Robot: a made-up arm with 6 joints.
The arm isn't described. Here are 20 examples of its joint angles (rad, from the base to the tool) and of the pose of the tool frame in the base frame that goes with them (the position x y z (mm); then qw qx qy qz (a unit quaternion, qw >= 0)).
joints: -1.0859 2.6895 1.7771 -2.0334 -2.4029 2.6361
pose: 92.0 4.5 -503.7 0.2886 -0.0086 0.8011 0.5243
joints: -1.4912 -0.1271 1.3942 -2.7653 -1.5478 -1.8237
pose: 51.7 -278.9 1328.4 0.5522 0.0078 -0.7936 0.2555
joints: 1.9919 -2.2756 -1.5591 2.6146 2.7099 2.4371
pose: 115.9 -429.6 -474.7 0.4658 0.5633 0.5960 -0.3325
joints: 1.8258 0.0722 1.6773 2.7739 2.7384 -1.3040
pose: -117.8 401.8 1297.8 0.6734 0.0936 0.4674 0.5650
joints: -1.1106 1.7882 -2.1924 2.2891 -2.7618 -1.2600
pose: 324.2 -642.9 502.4 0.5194 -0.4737 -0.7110 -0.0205
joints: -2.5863 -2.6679 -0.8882 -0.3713 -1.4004 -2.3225
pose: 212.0 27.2 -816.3 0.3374 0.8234 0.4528 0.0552
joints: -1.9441 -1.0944 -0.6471 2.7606 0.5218 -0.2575
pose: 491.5 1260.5 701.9 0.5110 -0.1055 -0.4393 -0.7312
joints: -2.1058 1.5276 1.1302 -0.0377 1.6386 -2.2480
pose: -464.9 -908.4 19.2 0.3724 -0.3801 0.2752 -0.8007
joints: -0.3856 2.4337 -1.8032 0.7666 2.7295 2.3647
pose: 808.3 -247.5 -42.3 0.5823 0.5010 -0.6074 0.2024
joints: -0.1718 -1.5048 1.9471 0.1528 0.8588 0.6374
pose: -661.5 179.6 896.6 0.0230 0.1368 0.3386 -0.9306
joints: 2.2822 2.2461 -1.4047 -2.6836 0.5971 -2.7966
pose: -697.0 807.3 169.9 0.7010 -0.0776 0.6825 -0.1918
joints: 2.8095 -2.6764 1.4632 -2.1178 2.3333 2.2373
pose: 754.3 -232.3 -343.9 0.4583 0.6579 -0.5965 0.0360
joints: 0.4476 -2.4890 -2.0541 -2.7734 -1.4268 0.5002
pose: -205.9 -31.5 -507.6 0.7605 0.0713 -0.6282 -0.1482
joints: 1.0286 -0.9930 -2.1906 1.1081 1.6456 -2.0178
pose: -512.5 -591.8 450.0 0.8557 -0.5153 0.0438 -0.0185
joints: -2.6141 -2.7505 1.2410 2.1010 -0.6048 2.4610
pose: 713.5 432.4 -396.3 0.4902 -0.1899 0.5838 -0.6187
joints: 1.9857 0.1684 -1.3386 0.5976 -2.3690 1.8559
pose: 63.6 -174.1 1413.3 0.3445 -0.5378 0.0242 -0.7691
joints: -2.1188 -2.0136 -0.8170 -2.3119 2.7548 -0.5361
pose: 450.0 832.1 -374.0 0.2777 -0.8238 -0.0179 0.4939
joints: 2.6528 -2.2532 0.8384 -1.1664 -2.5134 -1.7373
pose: 895.1 -571.6 -117.0 0.9591 0.2098 -0.1633 0.0975
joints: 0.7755 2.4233 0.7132 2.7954 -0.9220 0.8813
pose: 362.1 362.5 -730.2 0.7978 -0.1882 -0.4612 0.3397
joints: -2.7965 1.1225 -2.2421 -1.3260 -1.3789 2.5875
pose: -353.4 -242.8 961.6 0.2685 0.3705 0.6267 0.6308
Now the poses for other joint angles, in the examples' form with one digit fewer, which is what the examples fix.
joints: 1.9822 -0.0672 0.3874 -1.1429 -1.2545 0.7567
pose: -127 -27 1684 0.534 0.746 0.399 0.004
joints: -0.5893 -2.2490 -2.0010 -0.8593 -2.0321 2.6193
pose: -254 279 -332 0.606 -0.036 0.625 -0.491
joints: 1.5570 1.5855 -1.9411 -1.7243 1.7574 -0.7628
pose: 64 792 818 0.022 0.121 0.193 0.974
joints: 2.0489 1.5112 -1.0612 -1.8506 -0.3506 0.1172
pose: -633 991 861 0.274 0.828 -0.011 -0.490
